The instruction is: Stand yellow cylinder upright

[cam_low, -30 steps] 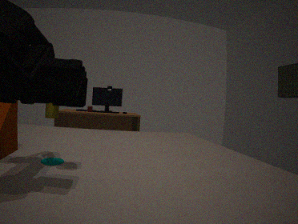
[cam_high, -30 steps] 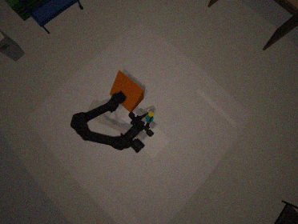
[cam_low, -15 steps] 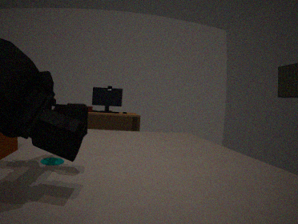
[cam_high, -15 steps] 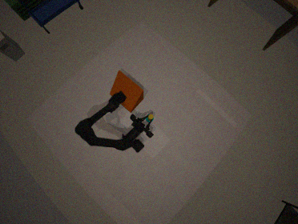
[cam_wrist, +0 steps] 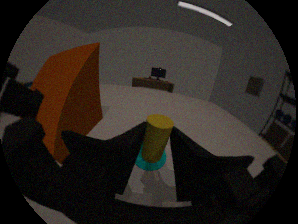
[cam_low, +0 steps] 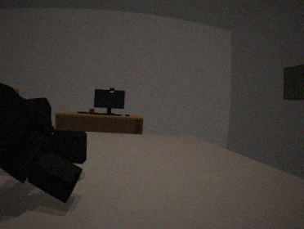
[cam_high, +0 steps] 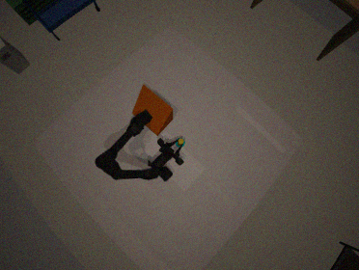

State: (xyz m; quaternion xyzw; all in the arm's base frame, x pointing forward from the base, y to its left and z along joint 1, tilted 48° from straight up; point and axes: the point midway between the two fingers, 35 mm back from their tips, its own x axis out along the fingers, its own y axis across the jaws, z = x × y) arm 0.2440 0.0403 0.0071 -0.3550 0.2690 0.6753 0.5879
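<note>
Right now my gripper tip is 6 cm above the cyan circle. The rest, counted from my gripper tip: yellow tall cylinder (2 cm below).
</note>
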